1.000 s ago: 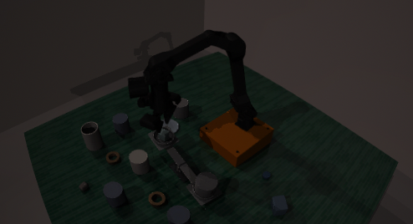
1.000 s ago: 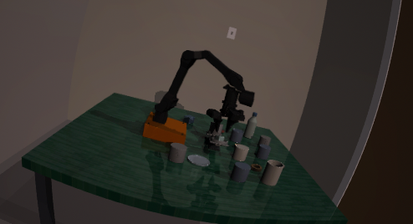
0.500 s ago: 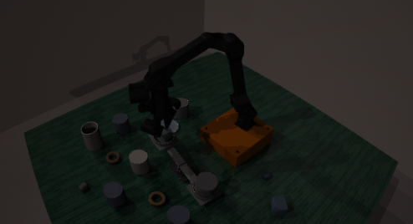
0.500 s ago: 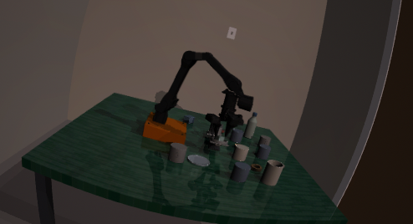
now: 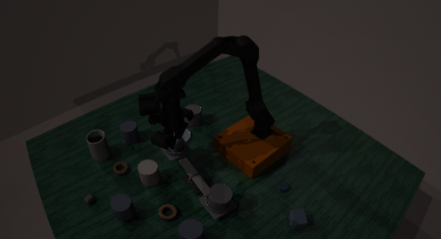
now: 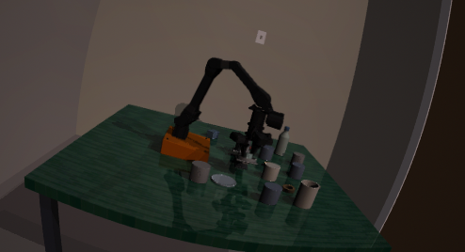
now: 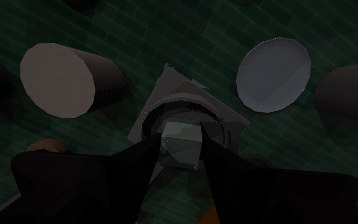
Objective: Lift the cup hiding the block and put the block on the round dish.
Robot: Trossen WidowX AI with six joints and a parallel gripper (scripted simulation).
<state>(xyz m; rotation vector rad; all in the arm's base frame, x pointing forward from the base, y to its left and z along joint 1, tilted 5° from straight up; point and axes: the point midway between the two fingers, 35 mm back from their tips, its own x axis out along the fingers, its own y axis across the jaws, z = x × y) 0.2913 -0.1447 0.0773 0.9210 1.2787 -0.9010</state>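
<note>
Now: gripper tip 11 cm to the left of the round dish, 9 cm past it and 8 cm above it. From my gripper tip the other things lie so: bottle 42 cm to the left, 30 cm ahead, 3 cm above; block 1 cm above; balance 12 cm to the left, 4 cm below, 2 cm ahead.
</note>
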